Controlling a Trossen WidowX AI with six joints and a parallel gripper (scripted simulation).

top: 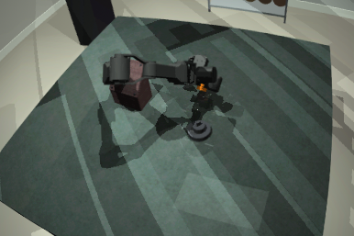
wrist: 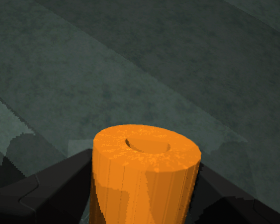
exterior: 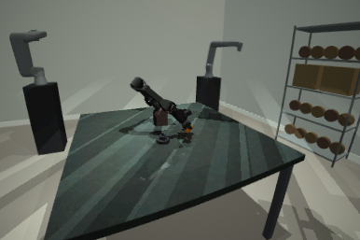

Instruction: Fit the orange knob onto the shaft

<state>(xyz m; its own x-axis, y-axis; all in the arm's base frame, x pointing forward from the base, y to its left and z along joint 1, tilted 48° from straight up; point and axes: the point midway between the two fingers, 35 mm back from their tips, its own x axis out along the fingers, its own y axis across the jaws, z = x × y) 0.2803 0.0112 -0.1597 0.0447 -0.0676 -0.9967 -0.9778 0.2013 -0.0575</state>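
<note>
My gripper tip is 20 mm to the left of the orange knob. The rest, counted from my gripper tip: round pedestal 50 mm ahead, 240 mm to the right, 10 mm below.
</note>
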